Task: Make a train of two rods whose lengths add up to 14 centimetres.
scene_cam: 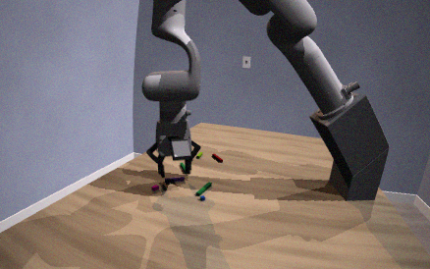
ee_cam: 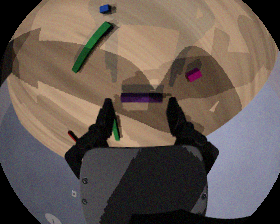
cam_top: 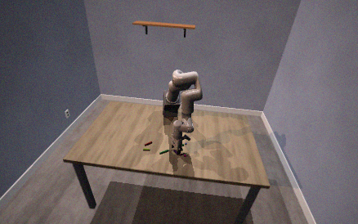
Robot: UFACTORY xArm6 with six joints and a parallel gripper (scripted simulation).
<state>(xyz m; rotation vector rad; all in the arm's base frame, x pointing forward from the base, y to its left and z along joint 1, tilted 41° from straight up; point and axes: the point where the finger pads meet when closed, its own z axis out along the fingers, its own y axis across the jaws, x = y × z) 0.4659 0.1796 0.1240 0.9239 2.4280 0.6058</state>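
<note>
My gripper is now 3 cm above the purple rod. From my hand the other things lie so: magenta rod: 8 cm to the left, 3 cm below, 1 cm ahead; then blue rod: 13 cm behind, 4 cm to the left, 3 cm below; then lime rod: 24 cm to the right, 7 cm ahead, 3 cm below.
</note>
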